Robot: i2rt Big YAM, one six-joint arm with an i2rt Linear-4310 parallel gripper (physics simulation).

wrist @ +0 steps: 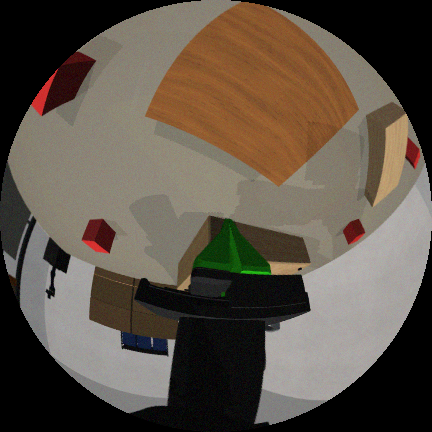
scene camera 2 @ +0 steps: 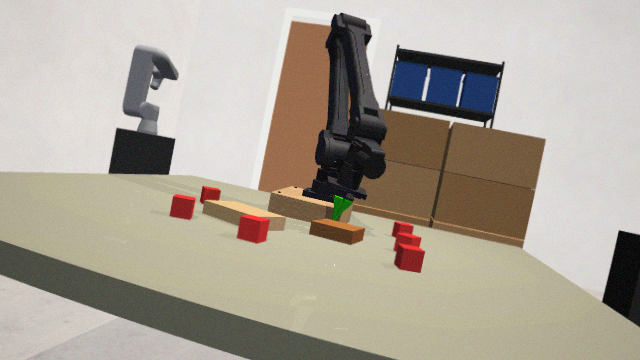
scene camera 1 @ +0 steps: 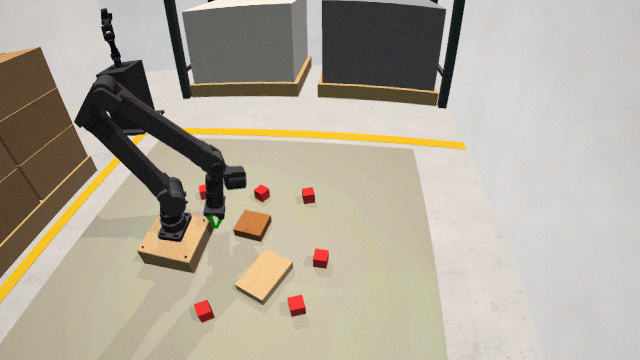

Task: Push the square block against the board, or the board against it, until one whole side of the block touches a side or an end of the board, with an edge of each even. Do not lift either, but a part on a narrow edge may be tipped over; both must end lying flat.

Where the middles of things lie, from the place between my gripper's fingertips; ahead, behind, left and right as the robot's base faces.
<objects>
Now: hand 130 mm short of the square block [scene camera 2: 341,232] and 30 mm to the right of it. From my hand the other things lie so: board [scene camera 1: 259,282] 200 mm ahead, 180 mm to the right.
</objects>
